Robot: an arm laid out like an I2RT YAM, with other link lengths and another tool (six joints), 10 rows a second.
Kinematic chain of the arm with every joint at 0, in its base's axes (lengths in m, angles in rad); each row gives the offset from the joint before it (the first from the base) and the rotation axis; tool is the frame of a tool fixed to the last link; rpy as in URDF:
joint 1: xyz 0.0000 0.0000 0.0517 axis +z
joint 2: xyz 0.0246 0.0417 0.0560 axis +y
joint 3: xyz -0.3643 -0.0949 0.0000 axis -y
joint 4: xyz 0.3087 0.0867 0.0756 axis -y
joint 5: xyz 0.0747 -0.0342 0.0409 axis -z
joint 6: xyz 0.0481 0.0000 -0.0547 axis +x
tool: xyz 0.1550 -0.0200 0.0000 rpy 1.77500 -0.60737 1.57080
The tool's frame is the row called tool.
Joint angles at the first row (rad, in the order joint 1, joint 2, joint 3, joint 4, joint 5, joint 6):
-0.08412 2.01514 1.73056 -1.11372 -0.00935 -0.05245
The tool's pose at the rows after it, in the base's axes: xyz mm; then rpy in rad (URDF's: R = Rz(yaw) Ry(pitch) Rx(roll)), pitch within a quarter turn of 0, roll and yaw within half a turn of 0:
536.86, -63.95, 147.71, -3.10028, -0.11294, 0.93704
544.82, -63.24, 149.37, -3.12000, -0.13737, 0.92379
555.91, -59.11, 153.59, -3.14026, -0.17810, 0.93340
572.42, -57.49, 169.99, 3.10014, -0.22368, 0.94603
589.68, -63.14, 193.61, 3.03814, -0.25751, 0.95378
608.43, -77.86, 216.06, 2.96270, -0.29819, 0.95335
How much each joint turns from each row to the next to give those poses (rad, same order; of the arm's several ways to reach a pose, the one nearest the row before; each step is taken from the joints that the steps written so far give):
0.00001 -0.00114 -0.00076 0.02480 -0.00076 0.00496
-0.00001 0.00001 0.00153 0.02823 -0.00687 0.01754
0.00000 -0.00002 0.00763 0.03089 -0.02479 -0.00038
-0.00114 0.00001 0.03931 0.02020 -0.01793 0.00000
-0.00649 0.00001 0.05568 0.01337 0.00153 0.00000
-0.02097 0.00000 0.04312 0.04005 0.00038 0.00000

